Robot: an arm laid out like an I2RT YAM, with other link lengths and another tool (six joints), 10 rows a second.
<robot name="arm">
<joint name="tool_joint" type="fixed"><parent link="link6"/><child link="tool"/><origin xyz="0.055 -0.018 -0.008" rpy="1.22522 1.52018 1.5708"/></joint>
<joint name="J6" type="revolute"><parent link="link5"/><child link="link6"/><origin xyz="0.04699 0 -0.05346" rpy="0 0 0"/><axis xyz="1 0 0"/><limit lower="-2.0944" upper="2.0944"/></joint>
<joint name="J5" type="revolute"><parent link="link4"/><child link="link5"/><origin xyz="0.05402 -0.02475 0.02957" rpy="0 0 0"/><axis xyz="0 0 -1"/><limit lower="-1.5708" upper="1.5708"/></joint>
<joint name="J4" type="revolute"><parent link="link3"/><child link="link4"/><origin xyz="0.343 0.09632 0.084" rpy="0 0 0"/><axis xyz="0 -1 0"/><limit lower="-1.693" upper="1.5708"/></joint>
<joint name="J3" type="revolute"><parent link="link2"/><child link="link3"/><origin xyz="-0.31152 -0.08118 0" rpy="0 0 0"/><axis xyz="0 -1 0"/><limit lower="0" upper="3.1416"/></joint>
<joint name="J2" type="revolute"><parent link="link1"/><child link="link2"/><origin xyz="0.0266 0.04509 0.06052" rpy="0 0 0"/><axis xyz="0 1 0"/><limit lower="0" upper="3.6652"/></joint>
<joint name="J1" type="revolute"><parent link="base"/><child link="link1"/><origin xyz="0 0 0.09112" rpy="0 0 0"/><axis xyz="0 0 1"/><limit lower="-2.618" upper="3.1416"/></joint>
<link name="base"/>
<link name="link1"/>
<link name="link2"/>
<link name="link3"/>
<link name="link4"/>
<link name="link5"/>
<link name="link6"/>
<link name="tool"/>
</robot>
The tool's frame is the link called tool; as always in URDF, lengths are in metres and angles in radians.
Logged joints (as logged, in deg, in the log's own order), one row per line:
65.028 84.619 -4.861 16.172 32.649 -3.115
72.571 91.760 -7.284 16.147 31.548 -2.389
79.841 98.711 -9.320 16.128 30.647 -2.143
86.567 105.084 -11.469 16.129 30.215 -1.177
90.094 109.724 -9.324 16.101 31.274 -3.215
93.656 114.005 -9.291 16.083 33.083 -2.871
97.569 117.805 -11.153 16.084 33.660 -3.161
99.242 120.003 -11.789 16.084 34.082 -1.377
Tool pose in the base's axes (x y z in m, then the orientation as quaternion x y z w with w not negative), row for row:
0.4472 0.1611 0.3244 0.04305 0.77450 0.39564 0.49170
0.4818 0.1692 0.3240 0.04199 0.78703 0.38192 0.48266
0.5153 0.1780 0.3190 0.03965 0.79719 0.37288 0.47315
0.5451 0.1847 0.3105 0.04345 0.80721 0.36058 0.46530
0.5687 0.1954 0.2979 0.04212 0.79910 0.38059 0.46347
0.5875 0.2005 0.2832 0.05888 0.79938 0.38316 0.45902
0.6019 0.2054 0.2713 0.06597 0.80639 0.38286 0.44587
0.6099 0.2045 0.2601 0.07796 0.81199 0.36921 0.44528
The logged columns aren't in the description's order. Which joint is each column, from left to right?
Columns, left to right: J3, J2, J4, J1, J6, J5.
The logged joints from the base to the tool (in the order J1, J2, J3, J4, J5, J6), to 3 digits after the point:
16.172 84.619 65.028 -4.861 -3.115 32.649
16.147 91.760 72.571 -7.284 -2.389 31.548
16.128 98.711 79.841 -9.320 -2.143 30.647
16.129 105.084 86.567 -11.469 -1.177 30.215
16.101 109.724 90.094 -9.324 -3.215 31.274
16.083 114.005 93.656 -9.291 -2.871 33.083
16.084 117.805 97.569 -11.153 -3.161 33.660
16.084 120.003 99.242 -11.789 -1.377 34.082

